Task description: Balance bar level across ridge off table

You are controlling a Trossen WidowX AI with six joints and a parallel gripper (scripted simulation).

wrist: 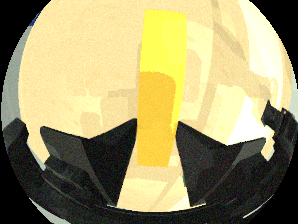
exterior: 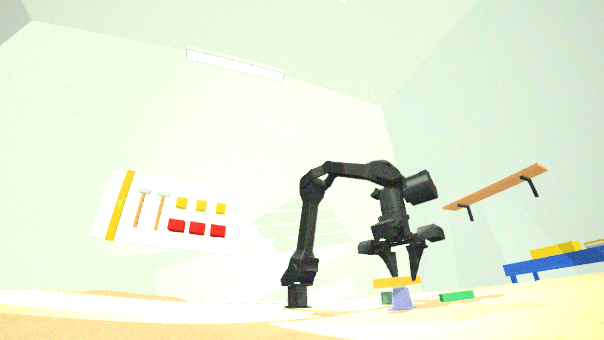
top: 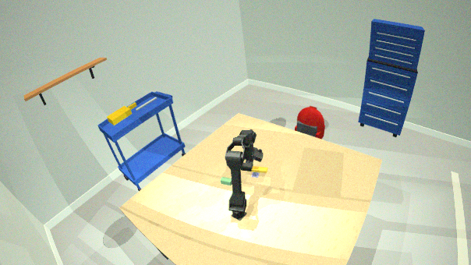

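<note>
Right now my gripper tip is 10 mm short of the yellow bar and 30 mm to the left of it.
</note>
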